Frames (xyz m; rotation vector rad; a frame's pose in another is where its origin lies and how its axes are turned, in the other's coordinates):
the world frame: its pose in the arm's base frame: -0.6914 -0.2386 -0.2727 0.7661 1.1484 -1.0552
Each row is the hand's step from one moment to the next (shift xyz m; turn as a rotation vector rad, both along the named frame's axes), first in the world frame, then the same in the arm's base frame.
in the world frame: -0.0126 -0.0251 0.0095 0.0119 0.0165 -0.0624
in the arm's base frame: -0.0211 -0.0139 0.0155 -0.0050 0.0589 -0.0285
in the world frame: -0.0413 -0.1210 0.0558 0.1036 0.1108 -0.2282
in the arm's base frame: -0.0971 -0.0812 0.0586 0.0328 0.2172 -0.1638
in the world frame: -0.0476 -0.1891 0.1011 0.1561 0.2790 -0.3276
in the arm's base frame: -0.1461 -0.1439 0.0789 0.1601 0.3511 -0.2462
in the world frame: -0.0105 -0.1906 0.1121 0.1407 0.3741 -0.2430
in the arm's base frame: -0.1415 -0.1639 0.0460 0.2772 0.3114 -0.2122
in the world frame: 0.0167 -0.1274 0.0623 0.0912 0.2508 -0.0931
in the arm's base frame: -0.0974 -0.1043 0.0046 0.2093 0.1465 -0.1208
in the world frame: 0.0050 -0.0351 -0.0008 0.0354 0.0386 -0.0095
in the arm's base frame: -0.0329 -0.0126 -0.0039 0.0352 0.0127 -0.0379
